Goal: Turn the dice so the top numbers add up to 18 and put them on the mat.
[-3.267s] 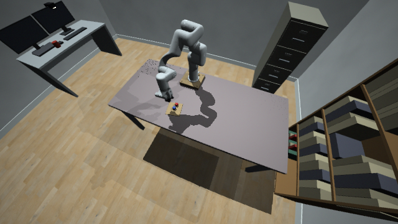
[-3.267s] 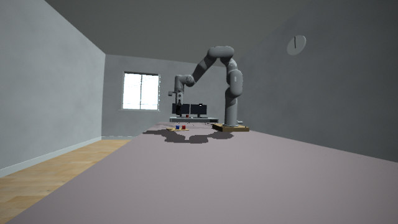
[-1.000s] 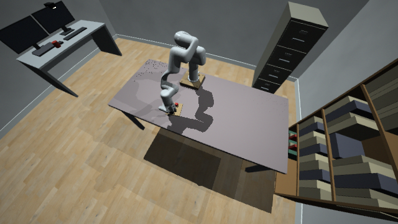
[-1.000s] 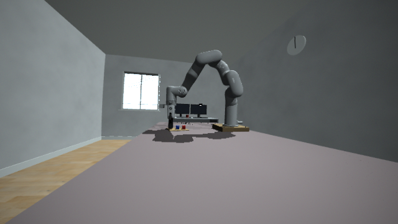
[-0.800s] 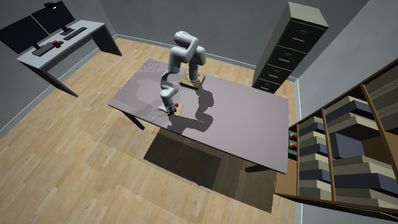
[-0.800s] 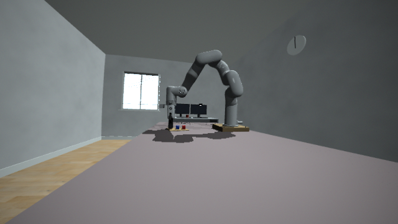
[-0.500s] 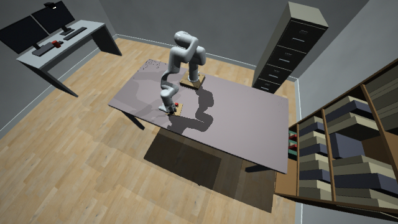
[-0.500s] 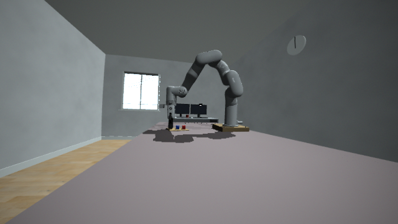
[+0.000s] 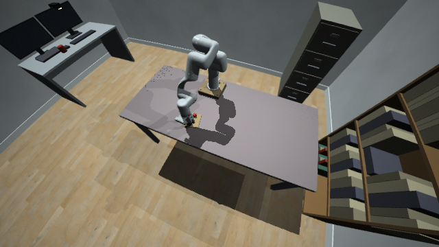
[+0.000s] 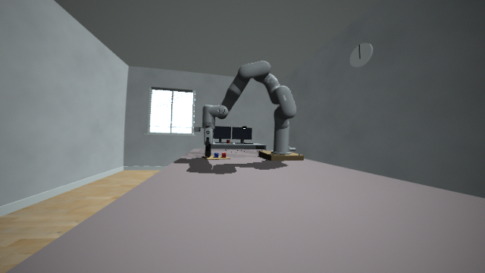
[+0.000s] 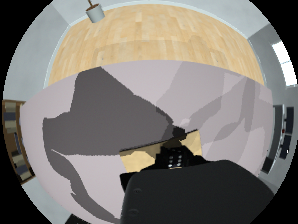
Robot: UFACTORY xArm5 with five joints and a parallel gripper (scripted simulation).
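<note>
Right now my hand is 1 cm above the black die. From my hand the other things lie so: tan mat: 5 cm behind, 3 cm below; then blue die: 5 cm behind, 1 cm to the right, 1 cm below; then red die: 10 cm behind, 1 cm to the right, 1 cm below.
</note>
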